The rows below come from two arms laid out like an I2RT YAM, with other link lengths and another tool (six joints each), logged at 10 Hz.
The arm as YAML. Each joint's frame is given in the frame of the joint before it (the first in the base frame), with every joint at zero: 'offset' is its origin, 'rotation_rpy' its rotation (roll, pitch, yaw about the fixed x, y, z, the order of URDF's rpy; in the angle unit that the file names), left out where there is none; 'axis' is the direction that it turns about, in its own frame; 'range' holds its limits. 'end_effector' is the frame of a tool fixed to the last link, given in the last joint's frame.
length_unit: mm
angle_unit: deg
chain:
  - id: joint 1
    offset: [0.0, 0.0, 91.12]
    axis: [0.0, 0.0, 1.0]
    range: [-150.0, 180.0]
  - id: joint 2
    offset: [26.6, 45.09, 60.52]
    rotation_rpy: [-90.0, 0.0, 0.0]
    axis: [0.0, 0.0, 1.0]
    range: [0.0, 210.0]
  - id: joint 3
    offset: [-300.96, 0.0, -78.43]
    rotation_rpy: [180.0, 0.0, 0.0]
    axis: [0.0, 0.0, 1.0]
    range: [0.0, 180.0]
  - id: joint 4
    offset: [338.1, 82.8, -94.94]
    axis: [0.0, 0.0, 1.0]
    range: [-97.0, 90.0]
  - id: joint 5
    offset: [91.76, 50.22, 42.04]
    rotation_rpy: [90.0, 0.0, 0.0]
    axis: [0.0, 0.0, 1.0]
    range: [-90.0, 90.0]
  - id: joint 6
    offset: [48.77, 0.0, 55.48]
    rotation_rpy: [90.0, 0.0, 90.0]
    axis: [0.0, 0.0, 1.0]
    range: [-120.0, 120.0]
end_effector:
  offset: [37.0, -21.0, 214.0]
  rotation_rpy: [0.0, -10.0, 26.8]
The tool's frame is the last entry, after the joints.
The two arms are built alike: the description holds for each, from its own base.
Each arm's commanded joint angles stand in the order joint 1, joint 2, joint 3, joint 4, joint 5, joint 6.
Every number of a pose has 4 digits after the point. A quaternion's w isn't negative.
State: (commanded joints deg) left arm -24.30 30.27 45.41 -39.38 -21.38 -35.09; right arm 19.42 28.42 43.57 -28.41 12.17 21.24
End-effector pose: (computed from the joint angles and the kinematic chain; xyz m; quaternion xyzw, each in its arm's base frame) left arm 0.4031 -0.0740 0.3610 -0.6091 0.5620 -0.3413 0.4435; right arm 0.4005 0.0596 0.3861 -0.3576 0.6500 -0.1716 0.6482
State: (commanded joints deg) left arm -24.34 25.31 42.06 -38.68 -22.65 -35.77; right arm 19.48 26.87 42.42 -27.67 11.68 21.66
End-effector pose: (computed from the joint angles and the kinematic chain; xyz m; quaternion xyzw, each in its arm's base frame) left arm 0.3923 -0.0629 0.3606 -0.6131 0.5422 -0.3536 0.4528; right arm 0.3971 0.0610 0.3872 -0.3536 0.6443 -0.1671 0.6572
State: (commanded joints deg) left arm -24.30 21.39 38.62 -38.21 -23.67 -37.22; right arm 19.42 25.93 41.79 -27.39 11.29 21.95
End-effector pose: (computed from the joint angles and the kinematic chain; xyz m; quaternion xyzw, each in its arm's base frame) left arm 0.3856 -0.0537 0.3508 -0.6224 0.5258 -0.3599 0.4545; right arm 0.3949 0.0616 0.3875 -0.3512 0.6414 -0.1640 0.6620
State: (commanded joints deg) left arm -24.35 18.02 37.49 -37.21 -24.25 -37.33; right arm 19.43 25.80 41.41 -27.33 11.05 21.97
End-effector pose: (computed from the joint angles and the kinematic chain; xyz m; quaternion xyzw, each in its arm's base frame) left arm 0.3779 -0.0478 0.3647 -0.6201 0.5067 -0.3800 0.4630; right arm 0.3951 0.0628 0.3843 -0.3529 0.6418 -0.1620 0.6613
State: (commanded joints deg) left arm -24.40 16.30 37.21 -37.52 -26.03 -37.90; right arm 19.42 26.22 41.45 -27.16 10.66 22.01
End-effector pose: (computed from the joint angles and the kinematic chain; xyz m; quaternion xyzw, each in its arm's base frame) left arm 0.3728 -0.0371 0.3710 -0.6259 0.4899 -0.3818 0.4716; right arm 0.3969 0.0652 0.3829 -0.3550 0.6421 -0.1589 0.6606
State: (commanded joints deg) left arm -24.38 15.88 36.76 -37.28 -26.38 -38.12; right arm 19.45 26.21 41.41 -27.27 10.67 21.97
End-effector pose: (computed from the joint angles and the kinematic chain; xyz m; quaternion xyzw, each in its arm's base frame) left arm 0.3726 -0.0351 0.3702 -0.6277 0.4860 -0.3823 0.4729; right arm 0.3967 0.0653 0.3819 -0.3558 0.6426 -0.1589 0.6597
